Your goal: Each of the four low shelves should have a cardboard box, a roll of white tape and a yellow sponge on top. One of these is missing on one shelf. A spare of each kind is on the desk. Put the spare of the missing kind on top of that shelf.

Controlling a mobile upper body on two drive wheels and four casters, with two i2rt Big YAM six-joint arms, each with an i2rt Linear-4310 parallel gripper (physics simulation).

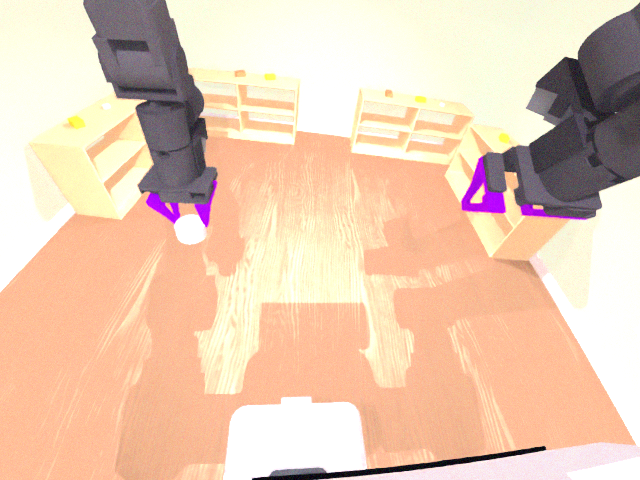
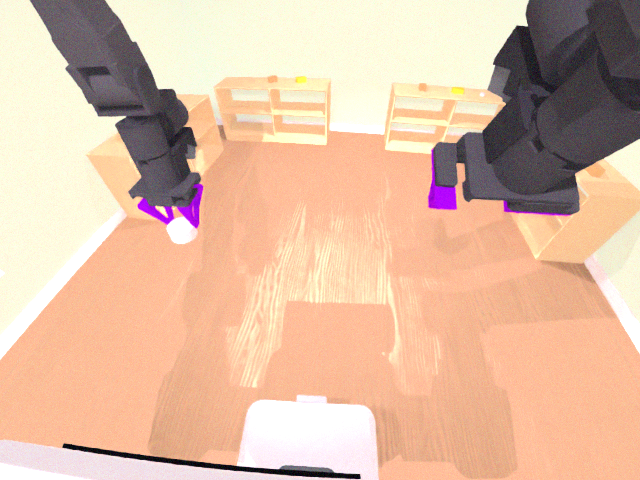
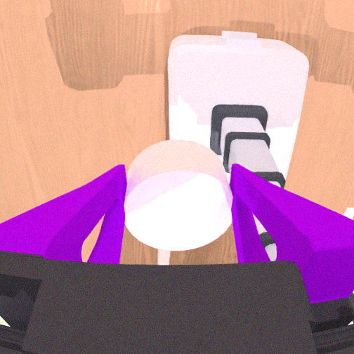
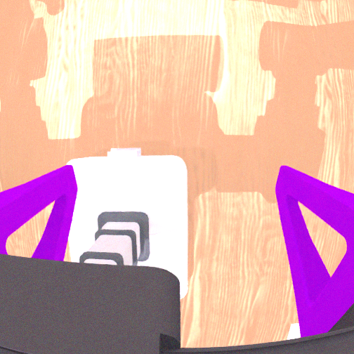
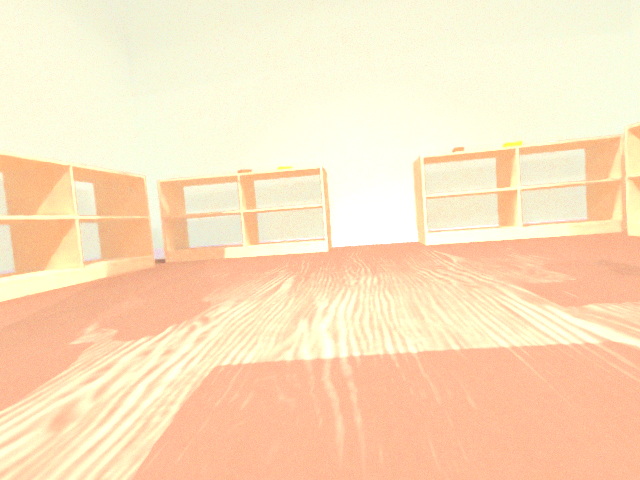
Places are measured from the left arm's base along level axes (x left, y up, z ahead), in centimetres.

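Pixels of known places: left gripper, fingertip midpoint: (image 1: 193, 224) (image 2: 185, 225); right gripper, fingertip midpoint: (image 1: 493, 208) (image 2: 467, 204).
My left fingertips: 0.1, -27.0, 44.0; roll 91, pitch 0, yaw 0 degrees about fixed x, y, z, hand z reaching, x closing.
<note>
Behind a point stands the place of what it marks, as x, y, z.
My left gripper (image 1: 191, 221) {0.1, -27.0, 44.0} (image 2: 182, 221) {0.1, -27.0, 44.0} (image 3: 178, 175) is shut on a roll of white tape (image 1: 190, 230) {-0.4, -25.8, 41.3} (image 2: 181, 231) {-0.7, -25.8, 41.3} (image 3: 178, 212), held above the floor. My right gripper (image 1: 519, 209) (image 2: 485, 205) {-45.1, -13.1, 35.2} (image 4: 176, 176) is open. The back-left shelf (image 1: 296, 113) {-22.0, -108.2, 307.0} (image 2: 328, 113) {-22.7, -110.6, 314.7} bears a box (image 1: 239, 73) {39.0, -76.4, 321.2} (image 2: 272, 79) {38.4, -77.1, 321.6} and a sponge (image 1: 269, 76) {7.9, -76.4, 319.1} (image 2: 300, 79) {7.8, -76.4, 319.0}; no tape shows on it. The back-right shelf (image 1: 356, 124) {-88.5, -110.3, 296.5} bears a box (image 1: 388, 93) {-117.1, -76.1, 302.4}, sponge (image 1: 420, 99) {-152.3, -76.9, 298.4} and tape (image 1: 442, 104) {-177.4, -78.0, 295.4}. The left shelf (image 1: 56, 170) {140.4, -100.0, 165.9} shows a sponge (image 1: 76, 121) {127.0, -75.5, 188.0} and tape (image 1: 105, 106) {125.3, -78.2, 221.4}. The right shelf (image 1: 537, 235) {-205.9, -111.4, 132.4} shows a sponge (image 1: 504, 137) {-206.4, -75.7, 220.5}; my arms hide parts of both.
The wooden floor (image 1: 310, 232) {-35.0, -141.0, 155.8} (image 5: 361, 310) {-29.4, -141.0, 123.3} stretches between the robot's white base (image 1: 294, 434) {-21.4, -115.0, 21.2} (image 2: 310, 434) {-23.1, -115.0, 20.6} and the shelves. A wall gap separates the two back shelves. The side shelves stand at an angle near the side walls. The desk does not show.
</note>
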